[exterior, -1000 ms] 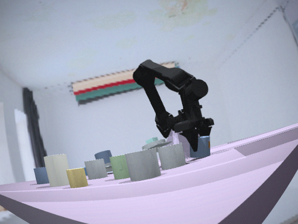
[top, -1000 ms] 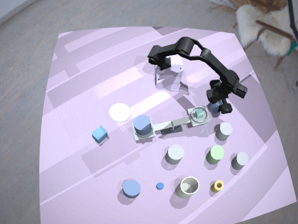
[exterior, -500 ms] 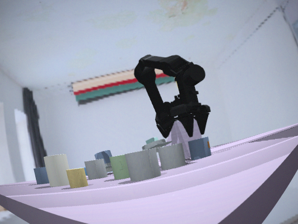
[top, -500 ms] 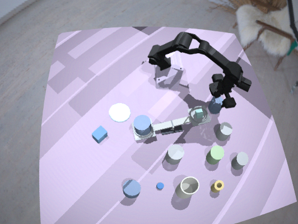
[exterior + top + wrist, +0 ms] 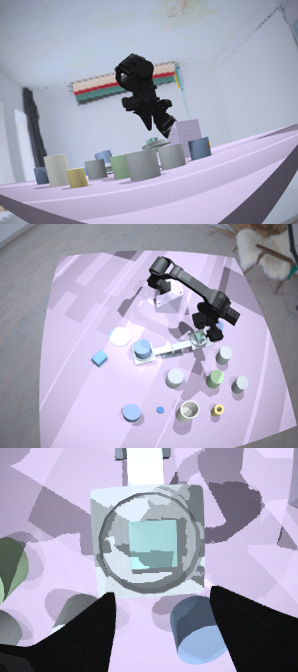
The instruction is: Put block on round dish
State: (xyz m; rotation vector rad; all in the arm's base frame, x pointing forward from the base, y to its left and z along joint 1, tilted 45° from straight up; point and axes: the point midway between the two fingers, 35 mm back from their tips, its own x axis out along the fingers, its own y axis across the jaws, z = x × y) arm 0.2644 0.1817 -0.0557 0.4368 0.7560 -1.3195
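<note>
My gripper tip is now 4 cm above the greenish block, 2 cm to the left of it and 1 cm short of it. Also, from my gripper tip: green cylinder (20 cm ahead, 9 cm below, 8 cm to the left); then yellow ring (34 cm ahead, 10 cm below, 8 cm to the left); then balance (13 cm to the right, 9 cm below, 4 cm ahead).
</note>
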